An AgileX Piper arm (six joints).
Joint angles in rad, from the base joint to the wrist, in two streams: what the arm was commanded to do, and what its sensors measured. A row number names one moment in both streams.
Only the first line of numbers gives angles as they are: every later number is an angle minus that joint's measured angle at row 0.
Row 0, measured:
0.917 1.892 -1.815 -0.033 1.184 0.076
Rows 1 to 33, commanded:
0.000 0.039 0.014 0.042 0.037 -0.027
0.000 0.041 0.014 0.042 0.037 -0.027
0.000 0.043 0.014 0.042 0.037 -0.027
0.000 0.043 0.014 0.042 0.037 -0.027
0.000 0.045 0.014 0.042 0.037 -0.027
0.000 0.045 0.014 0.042 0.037 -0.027
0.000 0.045 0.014 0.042 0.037 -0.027
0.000 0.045 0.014 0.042 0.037 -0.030
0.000 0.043 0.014 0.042 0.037 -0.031
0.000 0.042 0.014 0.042 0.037 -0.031
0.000 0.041 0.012 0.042 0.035 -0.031
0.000 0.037 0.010 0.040 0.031 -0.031
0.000 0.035 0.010 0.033 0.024 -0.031
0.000 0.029 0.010 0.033 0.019 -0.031
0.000 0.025 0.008 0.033 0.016 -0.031
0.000 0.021 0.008 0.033 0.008 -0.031
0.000 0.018 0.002 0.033 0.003 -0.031
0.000 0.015 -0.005 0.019 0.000 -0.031
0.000 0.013 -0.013 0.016 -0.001 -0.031
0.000 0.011 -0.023 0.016 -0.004 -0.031
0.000 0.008 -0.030 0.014 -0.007 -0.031
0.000 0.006 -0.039 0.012 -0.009 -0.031
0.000 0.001 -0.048 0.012 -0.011 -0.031
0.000 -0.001 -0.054 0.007 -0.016 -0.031
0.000 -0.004 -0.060 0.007 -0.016 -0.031
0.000 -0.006 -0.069 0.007 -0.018 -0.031
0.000 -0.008 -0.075 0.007 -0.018 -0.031
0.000 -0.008 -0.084 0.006 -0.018 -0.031
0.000 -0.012 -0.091 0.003 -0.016 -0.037
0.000 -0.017 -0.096 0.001 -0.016 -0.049
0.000 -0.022 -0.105 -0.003 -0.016 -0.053
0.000 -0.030 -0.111 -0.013 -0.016 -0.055
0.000 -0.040 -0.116 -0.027 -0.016 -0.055
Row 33, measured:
0.001 -0.005 -0.088 0.008 -0.019 -0.037
